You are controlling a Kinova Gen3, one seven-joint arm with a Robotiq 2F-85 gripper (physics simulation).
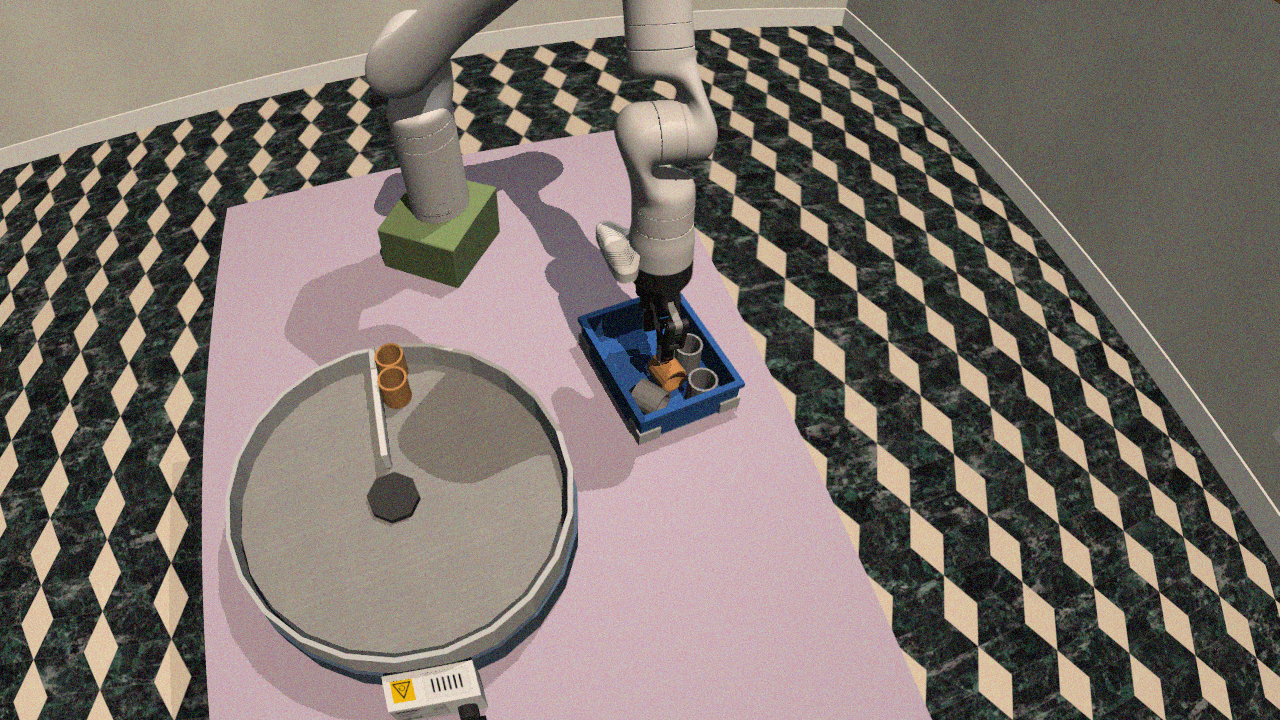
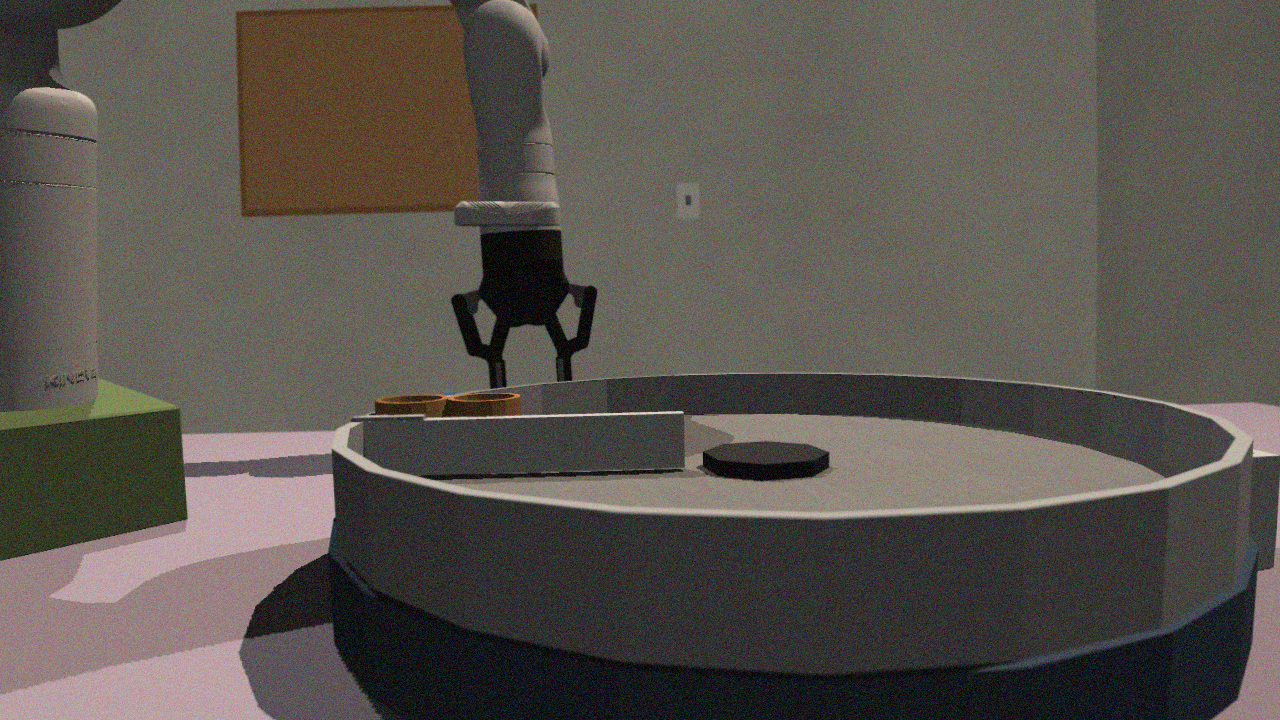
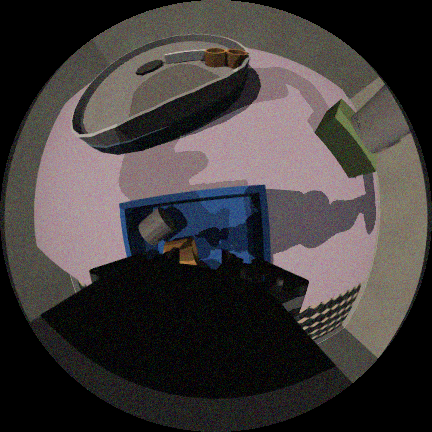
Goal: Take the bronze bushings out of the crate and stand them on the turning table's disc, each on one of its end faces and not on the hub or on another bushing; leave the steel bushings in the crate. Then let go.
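Places are measured from the arm's base along level axes (x ahead, y left, z up), in centimetres.
Where they show: gripper, fingertip midpoint: (image 1: 657, 344) (image 3: 199, 256); arm's base, origin of the base link: (image 1: 440, 201) (image 2: 22, 397) (image 3: 363, 133).
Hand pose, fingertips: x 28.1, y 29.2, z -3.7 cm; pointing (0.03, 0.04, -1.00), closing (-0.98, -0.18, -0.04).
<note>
Each offset is from my fingertips to the top centre of the thing. "pt": to the spot under its first point.
A bronze bushing {dx +2.7, dy +1.0, dz -0.6 cm} (image 1: 667, 373) (image 3: 181, 250) lies on its side in the blue crate {dx +1.0, dy +0.1, dz +0.1 cm} (image 1: 680, 422) (image 3: 193, 193). Two steel bushings {dx -0.1, dy +4.1, dz -0.6 cm} (image 1: 690, 347) {dx +5.8, dy +5.0, dz -0.6 cm} (image 1: 702, 380) stand upright beside it. A third steel bushing {dx +6.8, dy -1.9, dz -0.6 cm} (image 1: 649, 395) (image 3: 155, 227) lies on its side. My gripper (image 1: 663, 359) (image 2: 530, 373) is down inside the crate, open, with its fingers on either side of the bronze bushing and not clamped on it. Two bronze bushings {dx +1.9, dy -34.6, dz +4.2 cm} (image 1: 390, 356) {dx +5.7, dy -33.9, dz +4.2 cm} (image 1: 395, 386) (image 2: 410, 405) (image 2: 483, 403) (image 3: 215, 57) (image 3: 236, 57) stand upright on the turning table's disc {dx +20.5, dy -33.9, dz +1.2 cm} (image 1: 459, 557) (image 2: 887, 465) (image 3: 120, 92), near its far rim.
A dark octagonal hub {dx +20.5, dy -33.9, dz +1.2 cm} (image 1: 393, 497) (image 2: 766, 459) (image 3: 146, 68) sits at the disc's centre. A white bar {pt dx +10.6, dy -35.7, dz +3.4 cm} (image 1: 377, 415) (image 2: 523, 443) runs from it to the rim, beside the standing bushings. The arm's green base block (image 1: 440, 239) (image 3: 342, 141) stands behind. A control box {pt dx +43.7, dy -29.8, dz +0.9 cm} (image 1: 432, 687) sits at the table's front.
</note>
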